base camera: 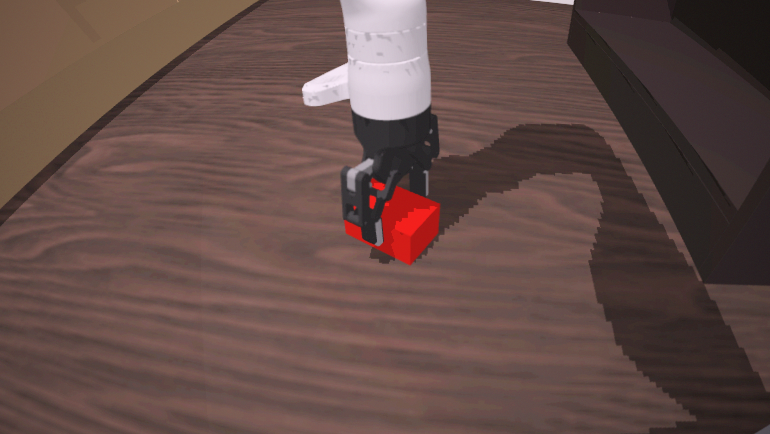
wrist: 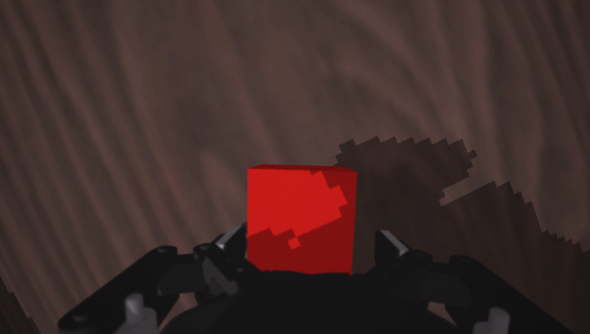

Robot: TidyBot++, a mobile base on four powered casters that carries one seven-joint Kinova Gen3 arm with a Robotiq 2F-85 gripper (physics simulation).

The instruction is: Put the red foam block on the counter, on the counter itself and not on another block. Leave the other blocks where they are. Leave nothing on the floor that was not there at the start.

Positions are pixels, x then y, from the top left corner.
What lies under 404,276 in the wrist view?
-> My gripper.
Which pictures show my gripper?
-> The base camera view and the wrist view: all of them.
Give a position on a red foam block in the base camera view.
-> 410,222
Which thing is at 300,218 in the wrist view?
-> A red foam block.
